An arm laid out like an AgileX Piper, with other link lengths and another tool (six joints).
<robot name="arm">
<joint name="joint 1" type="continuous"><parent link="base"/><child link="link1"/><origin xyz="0.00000 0.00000 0.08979" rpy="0.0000 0.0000 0.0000"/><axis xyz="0 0 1"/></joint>
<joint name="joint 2" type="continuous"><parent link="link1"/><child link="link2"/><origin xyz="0.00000 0.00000 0.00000" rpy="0.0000 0.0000 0.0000"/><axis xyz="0 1 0"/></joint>
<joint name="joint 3" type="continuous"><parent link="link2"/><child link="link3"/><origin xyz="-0.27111 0.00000 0.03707" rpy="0.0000 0.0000 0.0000"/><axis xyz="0 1 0"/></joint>
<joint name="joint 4" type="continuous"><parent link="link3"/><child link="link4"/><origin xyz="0.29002 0.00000 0.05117" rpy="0.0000 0.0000 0.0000"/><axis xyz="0.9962 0 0.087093"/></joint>
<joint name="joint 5" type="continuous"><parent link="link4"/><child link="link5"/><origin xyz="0.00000 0.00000 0.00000" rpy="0.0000 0.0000 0.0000"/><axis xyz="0 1 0"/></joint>
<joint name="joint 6" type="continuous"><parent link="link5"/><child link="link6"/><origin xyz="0.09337 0.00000 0.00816" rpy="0.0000 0.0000 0.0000"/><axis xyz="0.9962 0 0.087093"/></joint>
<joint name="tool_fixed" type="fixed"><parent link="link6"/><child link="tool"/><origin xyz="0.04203 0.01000 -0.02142" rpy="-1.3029 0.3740 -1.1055"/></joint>
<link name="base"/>
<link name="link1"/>
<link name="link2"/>
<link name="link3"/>
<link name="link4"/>
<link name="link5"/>
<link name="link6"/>
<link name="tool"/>
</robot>
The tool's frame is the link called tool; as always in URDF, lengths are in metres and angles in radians. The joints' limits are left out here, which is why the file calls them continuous.
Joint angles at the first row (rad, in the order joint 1, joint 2, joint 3, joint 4, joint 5, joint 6):
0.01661, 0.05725, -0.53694, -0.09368, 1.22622, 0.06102
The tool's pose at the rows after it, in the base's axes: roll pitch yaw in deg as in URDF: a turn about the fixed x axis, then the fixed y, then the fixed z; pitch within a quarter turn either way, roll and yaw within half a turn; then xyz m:
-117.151, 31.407, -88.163, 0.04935, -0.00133, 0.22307
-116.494, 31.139, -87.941, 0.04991, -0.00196, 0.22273
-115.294, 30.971, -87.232, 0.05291, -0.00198, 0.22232
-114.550, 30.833, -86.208, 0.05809, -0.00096, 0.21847
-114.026, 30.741, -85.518, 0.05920, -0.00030, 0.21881
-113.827, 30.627, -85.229, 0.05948, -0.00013, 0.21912
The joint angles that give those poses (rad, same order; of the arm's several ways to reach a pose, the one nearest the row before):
0.01655, 0.00067, -0.53576, -0.10199, 1.22126, 0.06301
0.01669, -0.00496, -0.53108, -0.10699, 1.21230, 0.06313
0.01653, -0.00711, -0.52172, -0.10795, 1.18692, 0.06299
0.01670, -0.00712, -0.49975, -0.10045, 1.15285, 0.05574
0.01661, -0.00709, -0.49772, -0.09462, 1.14224, 0.04935
0.01669, -0.00713, -0.49770, -0.09281, 1.13882, 0.04568

